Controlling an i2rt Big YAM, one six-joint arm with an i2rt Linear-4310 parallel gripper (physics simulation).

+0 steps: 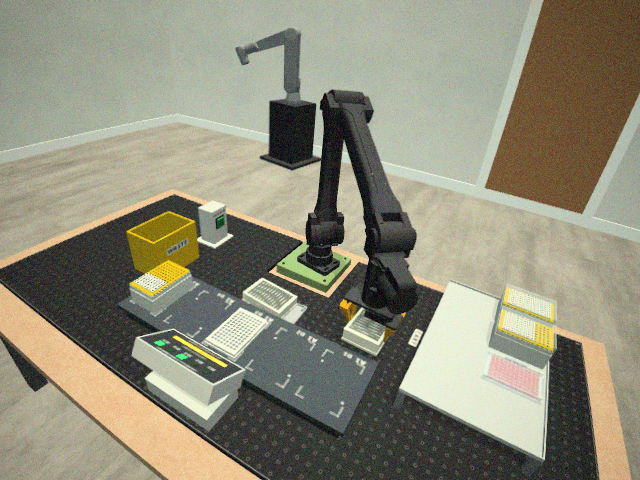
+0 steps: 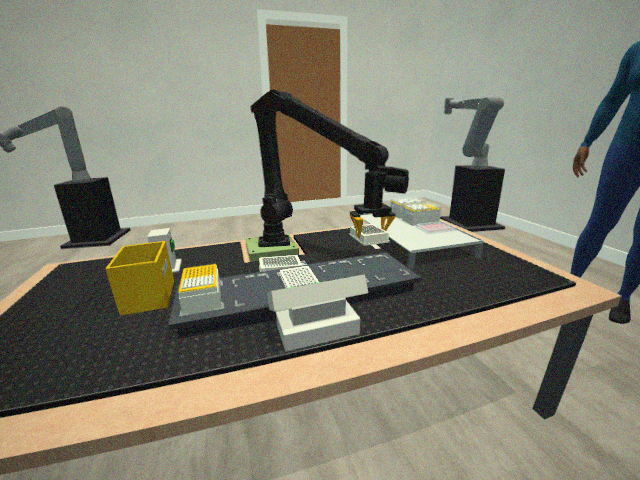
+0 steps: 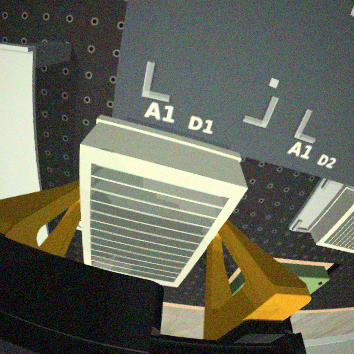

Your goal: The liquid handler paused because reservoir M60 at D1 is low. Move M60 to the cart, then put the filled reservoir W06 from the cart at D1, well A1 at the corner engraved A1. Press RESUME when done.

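Frame: origin at the arm's base, x ahead, y left, z up, level; metres.
Where they show: gripper, between the fingertips: [image 1: 367, 331] [image 2: 370, 236] [image 3: 152, 201]; arm's base, origin of its link: [image 1: 318, 263] [image 2: 274, 242].
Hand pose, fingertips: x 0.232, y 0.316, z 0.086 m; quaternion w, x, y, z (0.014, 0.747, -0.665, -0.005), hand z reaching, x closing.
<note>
Things, the pixels of their centre, and the offset from my fingertips. "pt": a spot on its surface instead. Level surfaces: height alone.
- white ribbed reservoir, middle of its body: [image 3: 146, 222] [image 1: 371, 326] [image 2: 368, 234] dx -0.020, dy -0.002, dz +0.001 m
- dark deck, height of its surface: dz -0.054 m
- Slot D1, a spot on its surface: [image 3: 200, 65] pt dx +0.083, dy +0.003, dz -0.054 m
- white cart, middle of its body: [image 1: 482, 356] [image 2: 412, 233] dx -0.183, dy +0.233, dz -0.069 m
- RESUME button, a spot on its surface: [image 1: 220, 221] pt dx -0.108, dy -0.653, dz -0.017 m
- pink plate, middle of its body: [image 1: 513, 375] [image 2: 436, 227] dx -0.138, dy +0.306, dz -0.035 m
- white well plate, middle of its body: [image 1: 237, 331] [image 2: 299, 279] dx +0.167, dy -0.247, dz -0.046 m
- yellow-topped tip rack, middle of its body: [image 2: 200, 286] [image 1: 162, 285] dx +0.210, dy -0.491, dz -0.021 m
- yellow waste bin, middle of its body: [image 2: 144, 275] [image 1: 164, 245] dx +0.092, dy -0.676, dz -0.034 m
- display console, a spot on its surface: [image 1: 188, 366] pt dx +0.333, dy -0.185, dz +0.034 m
My gripper [image 1: 373, 321] [image 2: 372, 231] [image 3: 152, 201] is shut on a white ribbed reservoir [image 1: 363, 333] [image 2: 373, 235] [image 3: 150, 220], one finger on each side. The reservoir is level, beside the outer edge of the dark deck [image 1: 310, 408] near the D1 label, and its ID is not readable. Slot D1 [image 1: 323, 379] [image 3: 200, 65] has bare corner brackets, with A1 engraved at one corner. The white cart [image 1: 444, 361] [image 2: 429, 238] [image 3: 17, 125] stands beside the deck. Another ribbed reservoir [image 1: 269, 297] [image 2: 279, 261] [image 3: 342, 225] sits behind the deck; its ID is unreadable. The RESUME button [image 1: 220, 221] is green.
Tip racks [image 1: 524, 330] and a pink plate [image 1: 514, 375] are on the cart. The deck holds a white well plate [image 1: 236, 330] and a yellow-topped tip rack [image 1: 160, 284]. A yellow waste bin [image 1: 162, 242] and a display console [image 1: 188, 366] stand near the deck.
</note>
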